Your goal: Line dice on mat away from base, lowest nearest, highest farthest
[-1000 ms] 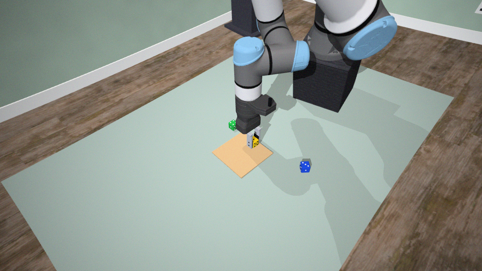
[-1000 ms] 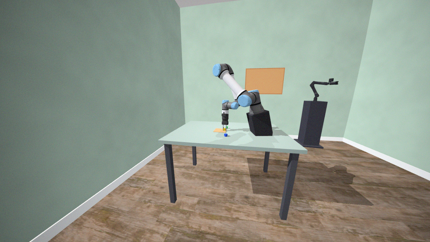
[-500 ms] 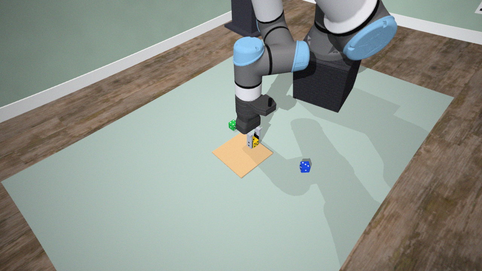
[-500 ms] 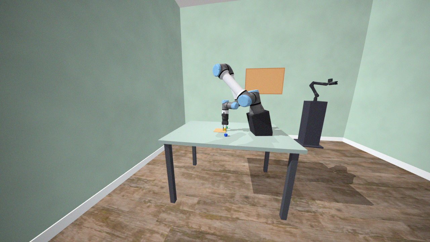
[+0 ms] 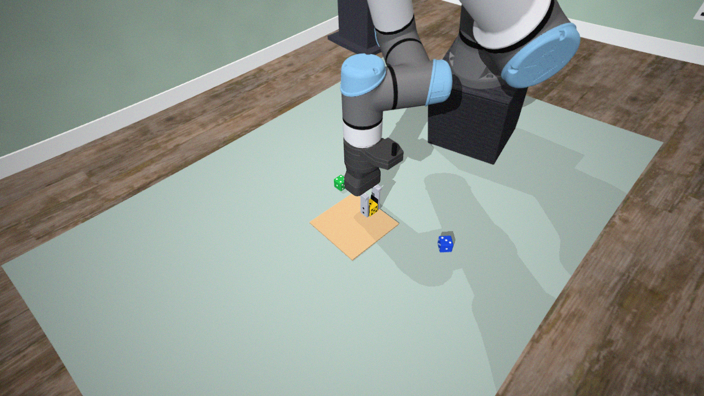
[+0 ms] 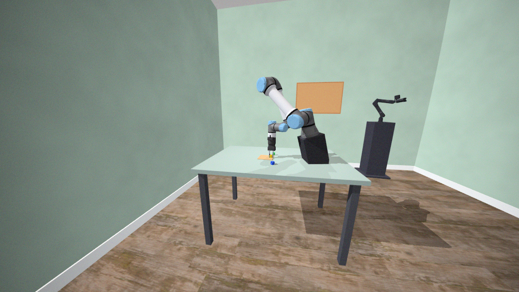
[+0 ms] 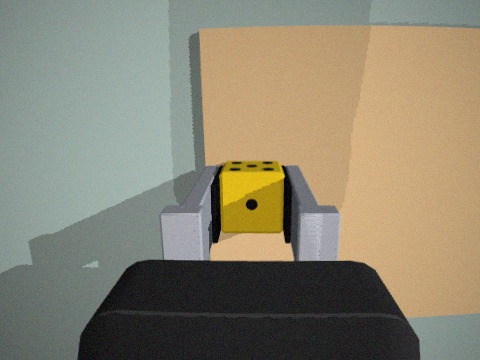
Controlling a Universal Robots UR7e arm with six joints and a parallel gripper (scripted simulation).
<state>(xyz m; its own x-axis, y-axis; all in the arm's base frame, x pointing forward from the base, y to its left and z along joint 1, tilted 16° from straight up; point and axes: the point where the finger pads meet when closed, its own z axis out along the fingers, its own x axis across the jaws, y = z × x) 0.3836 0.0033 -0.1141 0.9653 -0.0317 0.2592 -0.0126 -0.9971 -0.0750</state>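
Now: the yellow die 1 cm below my hand. From my hand the other things lie so: blue die: 18 cm to the left, 4 cm behind, 1 cm below; green die: 11 cm to the right, 1 cm below, 1 cm behind; orange mat: 5 cm ahead, 2 cm below.
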